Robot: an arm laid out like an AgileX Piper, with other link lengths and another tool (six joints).
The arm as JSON. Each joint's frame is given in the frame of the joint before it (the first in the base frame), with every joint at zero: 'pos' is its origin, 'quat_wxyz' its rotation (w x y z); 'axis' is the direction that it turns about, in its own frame. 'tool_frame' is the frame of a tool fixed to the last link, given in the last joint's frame.
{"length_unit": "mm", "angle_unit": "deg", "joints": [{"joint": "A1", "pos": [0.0, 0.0, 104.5], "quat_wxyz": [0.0, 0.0, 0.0, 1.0], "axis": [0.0, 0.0, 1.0]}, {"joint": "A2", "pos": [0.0, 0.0, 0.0], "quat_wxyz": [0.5, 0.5, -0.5, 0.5], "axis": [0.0, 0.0, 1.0]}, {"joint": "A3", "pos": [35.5, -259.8, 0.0], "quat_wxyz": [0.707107, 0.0, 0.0, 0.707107], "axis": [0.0, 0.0, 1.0]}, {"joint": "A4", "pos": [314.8, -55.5, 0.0], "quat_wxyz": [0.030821, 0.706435, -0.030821, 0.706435], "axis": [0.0, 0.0, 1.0]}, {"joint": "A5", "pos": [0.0, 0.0, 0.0], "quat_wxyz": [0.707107, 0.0, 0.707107, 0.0], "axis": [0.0, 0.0, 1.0]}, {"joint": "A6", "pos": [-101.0, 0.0, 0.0], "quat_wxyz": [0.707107, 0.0, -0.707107, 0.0], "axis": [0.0, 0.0, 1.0]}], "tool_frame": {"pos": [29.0, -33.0, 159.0], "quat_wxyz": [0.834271, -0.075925, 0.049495, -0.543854]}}
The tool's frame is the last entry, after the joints.
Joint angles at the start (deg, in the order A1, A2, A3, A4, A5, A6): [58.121, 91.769, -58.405, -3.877, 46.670, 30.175]
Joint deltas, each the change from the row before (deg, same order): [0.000, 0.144, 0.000, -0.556, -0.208, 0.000]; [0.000, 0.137, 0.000, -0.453, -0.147, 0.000]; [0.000, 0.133, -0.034, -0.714, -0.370, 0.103]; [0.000, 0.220, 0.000, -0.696, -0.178, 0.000]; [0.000, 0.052, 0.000, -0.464, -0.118, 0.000]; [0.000, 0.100, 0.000, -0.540, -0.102, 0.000]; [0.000, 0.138, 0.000, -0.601, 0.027, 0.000]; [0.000, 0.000, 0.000, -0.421, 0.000, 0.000]
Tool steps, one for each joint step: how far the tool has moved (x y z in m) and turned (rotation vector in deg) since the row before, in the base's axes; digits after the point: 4 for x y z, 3 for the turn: [0.0019, -0.0006, -0.0010, -0.201, -0.443, 0.278]; [0.0015, -0.0006, -0.0010, -0.199, -0.338, 0.227]; [0.0028, 0.0000, -0.0006, -0.073, -0.641, 0.273]; [0.0021, -0.0011, -0.0016, -0.354, -0.487, 0.352]; [0.0015, -0.0006, -0.0004, -0.156, -0.374, 0.237]; [0.0016, -0.0008, -0.0007, -0.245, -0.396, 0.273]; [0.0015, -0.0015, -0.0011, -0.418, -0.360, 0.290]; [0.0012, -0.0008, -0.0001, -0.194, -0.312, 0.206]
